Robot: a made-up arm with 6 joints. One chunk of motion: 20 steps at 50 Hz.
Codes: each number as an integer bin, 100 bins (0 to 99) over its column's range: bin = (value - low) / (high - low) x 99, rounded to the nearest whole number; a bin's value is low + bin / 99 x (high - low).
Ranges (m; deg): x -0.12..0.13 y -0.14..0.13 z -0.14..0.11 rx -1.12..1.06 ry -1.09..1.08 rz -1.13..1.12
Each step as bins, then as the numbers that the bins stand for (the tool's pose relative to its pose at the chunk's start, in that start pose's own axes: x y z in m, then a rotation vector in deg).
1 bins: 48 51 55 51 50 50
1 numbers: 0.0012 -0.0009 -0.0011 0.00 0.01 0.01
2 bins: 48 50 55 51 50 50
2 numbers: 0.0012 -0.0036 -0.0011 0.00 0.01 0.01
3 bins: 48 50 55 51 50 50
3 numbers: 0.0012 -0.0036 -0.0011 0.00 0.01 0.01
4 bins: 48 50 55 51 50 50
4 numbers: 0.0012 -0.0036 -0.0011 0.00 0.01 0.01
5 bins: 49 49 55 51 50 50
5 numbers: 0.0037 -0.0064 -0.0011 0.00 0.01 0.01
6 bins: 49 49 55 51 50 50
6 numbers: 0.0037 -0.0064 -0.0011 0.00 0.01 0.01
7 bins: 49 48 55 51 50 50
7 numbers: 0.0037 -0.0091 -0.0011 0.00 0.01 0.01
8 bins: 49 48 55 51 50 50
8 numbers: 0.0037 -0.0091 -0.0011 0.00 0.01 0.01
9 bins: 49 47 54 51 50 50
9 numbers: 0.0037 -0.0118 -0.0036 0.00 0.01 0.01
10 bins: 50 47 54 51 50 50
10 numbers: 0.0063 -0.0118 -0.0036 0.00 0.01 0.01
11 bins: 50 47 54 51 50 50
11 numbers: 0.0063 -0.0118 -0.0036 0.00 0.01 0.01
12 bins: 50 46 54 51 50 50
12 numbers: 0.0063 -0.0145 -0.0036 0.00 0.01 0.01
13 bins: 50 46 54 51 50 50
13 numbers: 0.0063 -0.0145 -0.0036 0.00 0.01 0.01
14 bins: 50 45 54 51 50 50
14 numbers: 0.0063 -0.0173 -0.0036 0.00 0.01 0.01
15 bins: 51 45 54 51 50 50
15 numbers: 0.0088 -0.0173 -0.0036 0.00 0.01 0.01
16 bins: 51 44 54 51 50 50
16 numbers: 0.0088 -0.0200 -0.0036 0.00 0.01 0.01
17 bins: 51 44 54 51 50 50
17 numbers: 0.0088 -0.0200 -0.0036 0.00 0.01 0.01
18 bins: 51 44 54 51 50 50
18 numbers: 0.0088 -0.0200 -0.0036 0.00 0.01 0.01
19 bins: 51 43 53 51 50 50
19 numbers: 0.0088 -0.0227 -0.0062 0.00 0.01 0.01
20 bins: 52 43 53 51 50 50
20 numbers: 0.0113 -0.0227 -0.0062 0.00 0.01 0.01
